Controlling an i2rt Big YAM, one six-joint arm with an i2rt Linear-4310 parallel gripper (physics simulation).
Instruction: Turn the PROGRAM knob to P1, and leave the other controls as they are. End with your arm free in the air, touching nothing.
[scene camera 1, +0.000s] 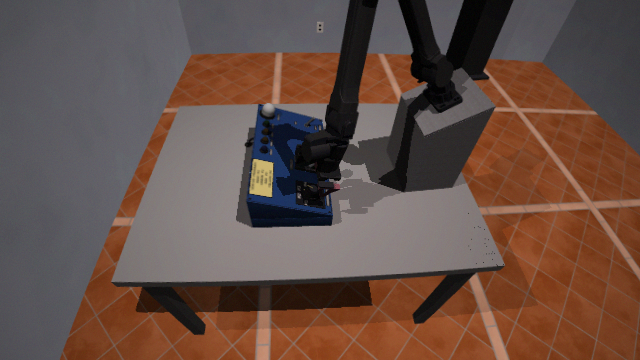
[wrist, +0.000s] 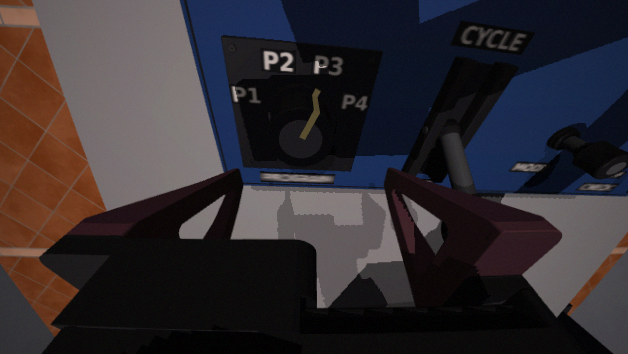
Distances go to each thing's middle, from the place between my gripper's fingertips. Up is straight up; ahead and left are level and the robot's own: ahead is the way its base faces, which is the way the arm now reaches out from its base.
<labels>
My hand is 90 mm short of the blue control panel (scene camera 1: 275, 198), 190 mm to the left of it and 30 mm above it.
</labels>
